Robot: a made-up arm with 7 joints. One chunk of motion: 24 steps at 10 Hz.
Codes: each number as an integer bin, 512 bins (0 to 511) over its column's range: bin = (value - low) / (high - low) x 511, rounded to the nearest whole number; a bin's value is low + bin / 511 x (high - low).
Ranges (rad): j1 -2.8..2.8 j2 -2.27..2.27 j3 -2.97..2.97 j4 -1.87..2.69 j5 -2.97..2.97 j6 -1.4..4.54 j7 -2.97..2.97
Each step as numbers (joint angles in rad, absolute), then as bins.
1 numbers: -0.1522 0.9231 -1.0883 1.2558 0.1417 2.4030 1.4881
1 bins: 242 359 162 350 268 327 384
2 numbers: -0.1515 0.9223 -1.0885 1.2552 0.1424 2.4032 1.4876
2 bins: 242 359 162 350 268 327 383
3 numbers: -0.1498 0.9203 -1.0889 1.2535 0.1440 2.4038 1.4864
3 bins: 242 359 162 350 268 327 383
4 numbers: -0.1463 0.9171 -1.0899 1.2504 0.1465 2.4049 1.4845
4 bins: 242 359 162 350 268 327 383
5 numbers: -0.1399 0.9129 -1.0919 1.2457 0.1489 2.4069 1.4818
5 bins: 243 358 162 349 268 327 383
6 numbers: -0.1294 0.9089 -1.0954 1.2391 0.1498 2.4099 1.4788
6 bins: 244 358 161 348 268 328 383
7 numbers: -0.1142 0.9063 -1.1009 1.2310 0.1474 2.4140 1.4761
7 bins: 245 358 161 348 268 328 382
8 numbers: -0.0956 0.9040 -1.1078 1.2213 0.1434 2.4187 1.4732
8 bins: 247 357 160 346 268 329 382
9 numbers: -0.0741 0.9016 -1.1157 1.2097 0.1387 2.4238 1.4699
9 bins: 249 357 160 345 267 329 382
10 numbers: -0.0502 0.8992 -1.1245 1.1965 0.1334 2.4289 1.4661
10 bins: 251 357 159 344 267 329 382
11 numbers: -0.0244 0.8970 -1.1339 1.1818 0.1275 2.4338 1.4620
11 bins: 253 356 158 342 266 330 381
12 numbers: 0.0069 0.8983 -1.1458 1.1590 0.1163 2.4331 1.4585
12 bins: 256 357 157 339 266 330 381
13 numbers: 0.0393 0.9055 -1.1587 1.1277 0.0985 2.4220 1.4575
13 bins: 259 357 156 336 264 329 381
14 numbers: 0.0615 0.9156 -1.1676 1.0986 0.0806 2.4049 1.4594
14 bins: 261 359 155 333 262 327 381
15 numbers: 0.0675 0.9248 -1.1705 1.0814 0.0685 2.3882 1.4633
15 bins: 262 360 155 331 261 326 381
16 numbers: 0.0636 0.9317 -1.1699 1.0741 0.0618 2.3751 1.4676
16 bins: 261 360 155 330 261 325 382
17 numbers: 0.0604 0.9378 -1.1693 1.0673 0.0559 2.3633 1.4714
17 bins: 261 361 155 329 260 324 382
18 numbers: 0.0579 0.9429 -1.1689 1.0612 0.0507 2.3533 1.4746
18 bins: 261 362 155 328 260 323 382
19 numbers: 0.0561 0.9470 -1.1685 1.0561 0.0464 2.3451 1.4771
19 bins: 261 362 155 328 259 322 383
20 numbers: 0.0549 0.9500 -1.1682 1.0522 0.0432 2.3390 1.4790
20 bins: 261 362 155 327 259 322 383
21 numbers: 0.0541 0.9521 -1.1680 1.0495 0.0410 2.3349 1.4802
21 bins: 260 363 155 327 259 321 383
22 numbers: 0.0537 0.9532 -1.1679 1.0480 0.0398 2.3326 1.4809
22 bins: 260 363 155 327 259 321 383
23 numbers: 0.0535 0.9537 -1.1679 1.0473 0.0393 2.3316 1.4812
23 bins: 260 363 155 327 259 321 383
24 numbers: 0.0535 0.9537 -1.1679 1.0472 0.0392 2.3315 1.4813
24 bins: 260 363 155 327 259 321 383
